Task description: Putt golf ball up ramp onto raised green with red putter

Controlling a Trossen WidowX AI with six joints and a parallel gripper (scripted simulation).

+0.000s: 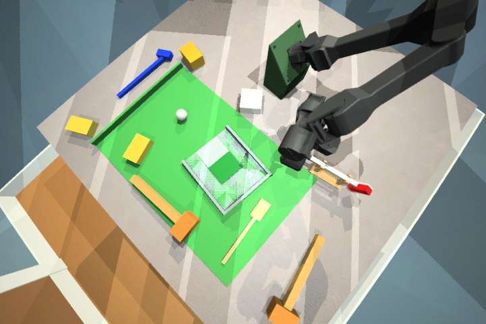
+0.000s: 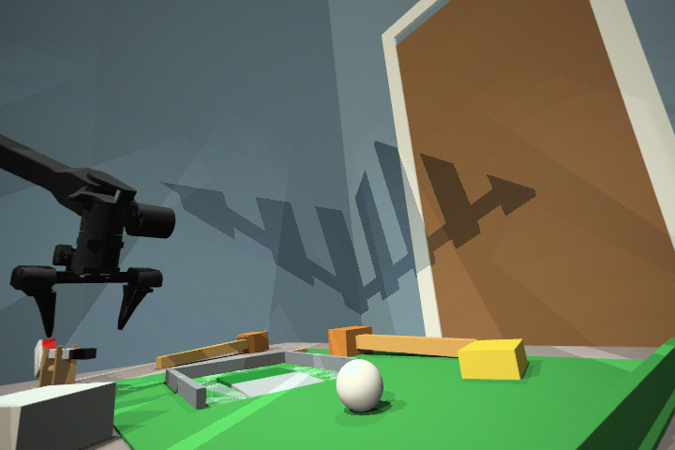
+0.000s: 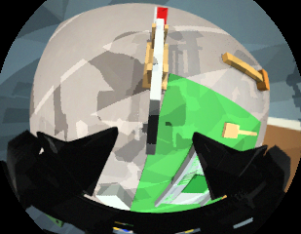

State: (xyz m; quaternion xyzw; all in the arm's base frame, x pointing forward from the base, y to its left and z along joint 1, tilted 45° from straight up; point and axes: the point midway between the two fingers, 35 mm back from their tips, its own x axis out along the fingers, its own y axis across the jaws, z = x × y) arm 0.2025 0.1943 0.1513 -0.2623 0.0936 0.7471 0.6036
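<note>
My gripper tip is now 11 cm to the right of the red putter, 4 cm past it and 3 cm above it. Round my gripper tip: wooden stand 12 cm to the left, 6 cm below, 4 cm behind; then green mat 28 cm ahead, 22 cm to the right, 9 cm below; then tan paddle 28 cm ahead, 9 cm below, 7 cm to the left.
</note>
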